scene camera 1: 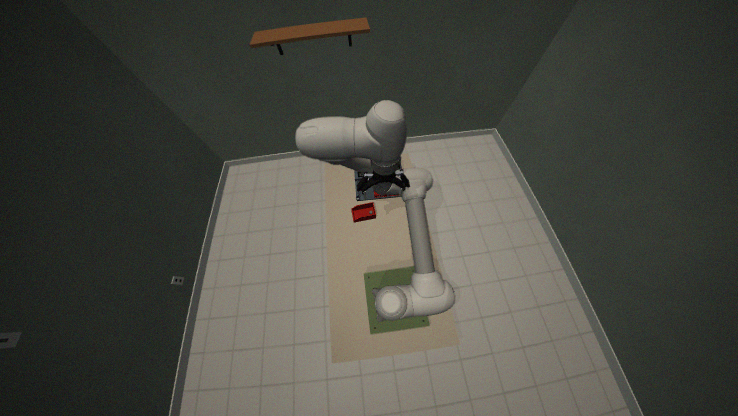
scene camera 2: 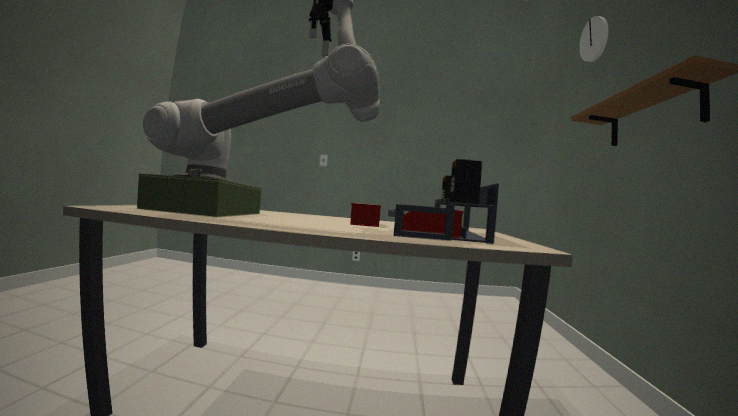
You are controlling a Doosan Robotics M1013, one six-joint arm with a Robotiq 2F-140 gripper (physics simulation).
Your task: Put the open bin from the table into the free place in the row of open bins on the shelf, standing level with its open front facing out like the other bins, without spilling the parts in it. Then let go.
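Places are measured from the arm's base along level axes (x back, y right, z up), in millimetres.
Where they show: gripper, fingertip midpoint: (scene camera 1: 382, 195) (scene camera 2: 319, 47).
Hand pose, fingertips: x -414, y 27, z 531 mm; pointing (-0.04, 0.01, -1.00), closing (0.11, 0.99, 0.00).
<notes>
Things, the pixels of their top centre, and the offset from my fingertips. "spot": a spot on its surface instead.
- open red bin, surface spot: (scene camera 2: 365, 214) spot: dz -604, dx -220, dy -2 mm
- black box-like object, middle of its top: (scene camera 2: 466, 161) dz -420, dx -508, dy +203 mm
The open red bin (scene camera 1: 363, 212) (scene camera 2: 365, 214) stands upright on the table (scene camera 1: 348, 253) (scene camera 2: 310, 240), apart from the shelf. A small grey part shows inside it in scene camera 1. The blue-grey shelf (scene camera 1: 356, 192) (scene camera 2: 449, 222) stands toward the table's far end from the arm's base. Red bins (scene camera 2: 423, 222) show in its lower level; their row and the free place are largely hidden by the arm in scene camera 1 and by the frame in scene camera 2. My gripper (scene camera 1: 383, 187) (scene camera 2: 319, 41) is open and empty, high above the table and clear of the bin.
A black box-like object (scene camera 2: 466, 180) stands on the shelf's upper level. The arm's base is on a green block (scene camera 1: 376, 281) (scene camera 2: 175, 193) at the table's other end. A wooden wall shelf (scene camera 1: 310, 32) (scene camera 2: 646, 93) and a clock (scene camera 2: 593, 38) are on the wall.
</notes>
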